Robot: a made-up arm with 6 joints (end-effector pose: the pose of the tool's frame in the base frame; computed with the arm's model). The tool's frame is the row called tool. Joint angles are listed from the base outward.
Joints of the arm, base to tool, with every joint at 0 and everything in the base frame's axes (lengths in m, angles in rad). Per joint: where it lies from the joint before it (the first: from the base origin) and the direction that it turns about. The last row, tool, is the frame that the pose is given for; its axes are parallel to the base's.
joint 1: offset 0.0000 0.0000 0.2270 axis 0 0 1
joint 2: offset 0.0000 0.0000 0.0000 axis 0 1 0
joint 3: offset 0.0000 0.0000 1.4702 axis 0 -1 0
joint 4: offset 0.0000 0.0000 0.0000 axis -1 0 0
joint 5: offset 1.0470 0.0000 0.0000 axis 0 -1 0
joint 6: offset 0.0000 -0.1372 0.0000 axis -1 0 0
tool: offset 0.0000 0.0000 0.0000
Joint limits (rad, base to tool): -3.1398..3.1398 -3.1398..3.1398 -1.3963..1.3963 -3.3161..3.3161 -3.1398..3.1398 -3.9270..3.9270
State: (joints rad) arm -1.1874 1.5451 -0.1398 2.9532 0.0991 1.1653
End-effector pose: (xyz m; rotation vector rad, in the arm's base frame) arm 0.6397 -1.2257 -0.7783 -1.9321 0.0152 2.1008
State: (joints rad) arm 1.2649 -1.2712 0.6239 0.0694 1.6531 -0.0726
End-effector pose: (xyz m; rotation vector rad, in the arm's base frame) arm -0.3957 -1.7075 1.6503 -1.5389 2.2993 0.2633
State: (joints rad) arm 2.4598 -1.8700 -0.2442 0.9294 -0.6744 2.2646
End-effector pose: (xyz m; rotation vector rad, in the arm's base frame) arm 1.2725 -0.9270 0.8330 -1.0602 -1.6090 -0.0473
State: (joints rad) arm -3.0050 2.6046 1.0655 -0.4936 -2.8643 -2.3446
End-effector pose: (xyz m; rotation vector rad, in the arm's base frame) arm -0.7300 0.0216 -2.0848 -0.9182 -1.0773 -0.7903
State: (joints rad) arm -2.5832 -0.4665 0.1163 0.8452 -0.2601 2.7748
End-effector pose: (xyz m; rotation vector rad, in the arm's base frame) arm -0.1809 -0.0057 2.2020 0.3583 -2.6343 -0.4078
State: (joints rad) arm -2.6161 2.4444 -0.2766 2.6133 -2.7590 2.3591
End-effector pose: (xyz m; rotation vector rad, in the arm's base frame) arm 0.0452 -0.1108 -1.3907 -0.0456 -0.4412 -2.7621
